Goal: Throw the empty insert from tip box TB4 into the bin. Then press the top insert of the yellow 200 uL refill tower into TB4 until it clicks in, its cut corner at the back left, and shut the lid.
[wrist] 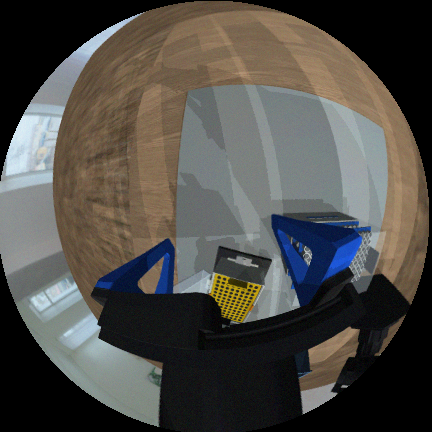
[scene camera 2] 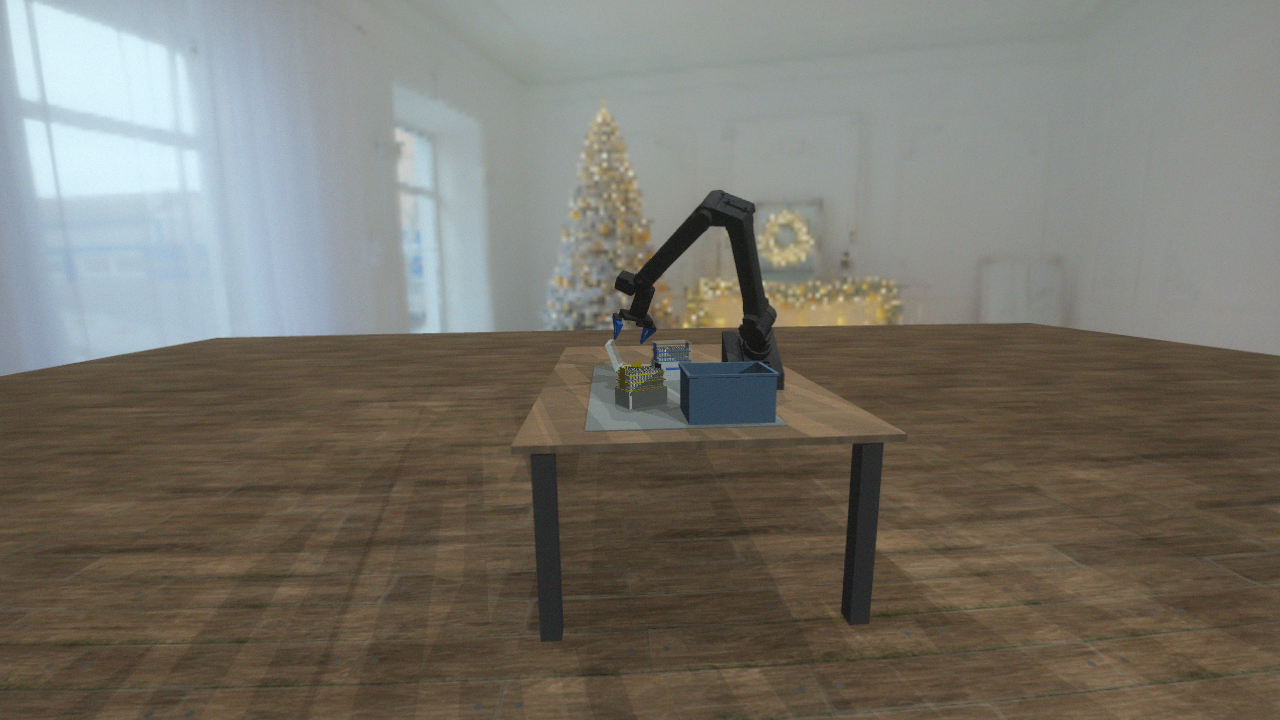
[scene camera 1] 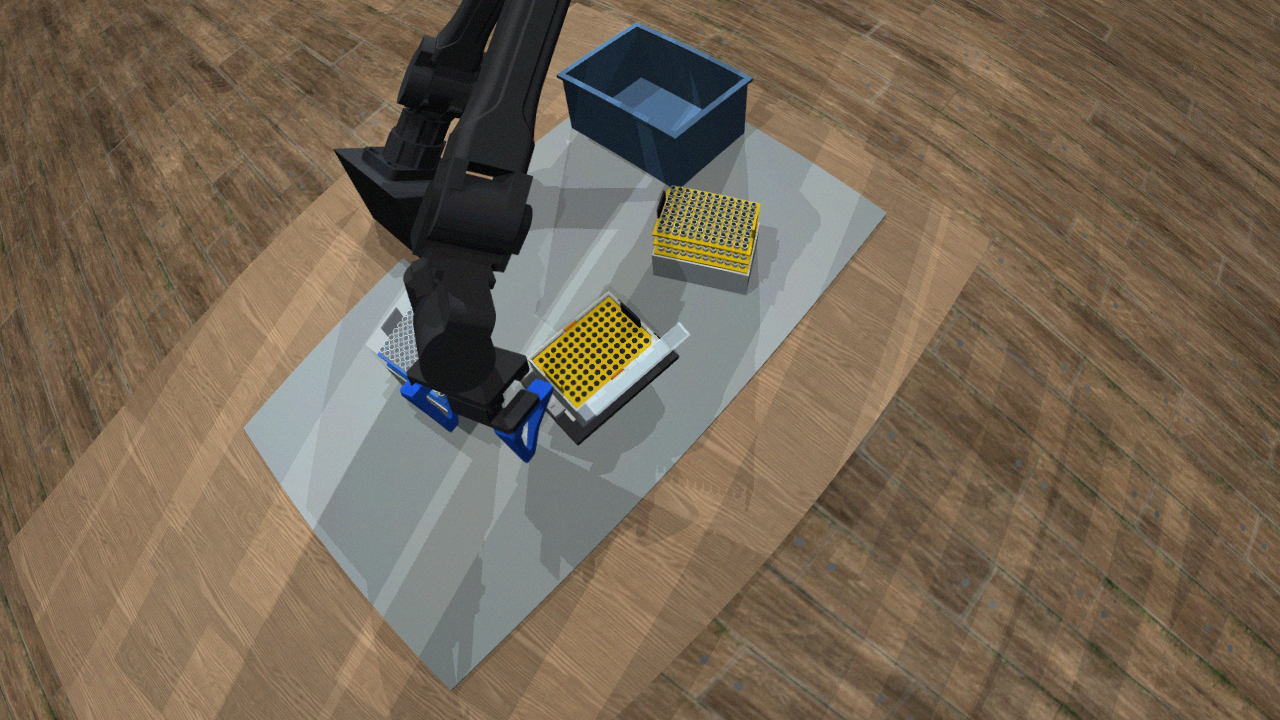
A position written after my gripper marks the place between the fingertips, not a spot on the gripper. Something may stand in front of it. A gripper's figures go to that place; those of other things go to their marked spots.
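Labels:
My gripper [scene camera 1: 490, 442] is sitting 68 cm from the lens, and there's a yellow insert [scene camera 1: 581, 361] that's 76 cm from the lens.

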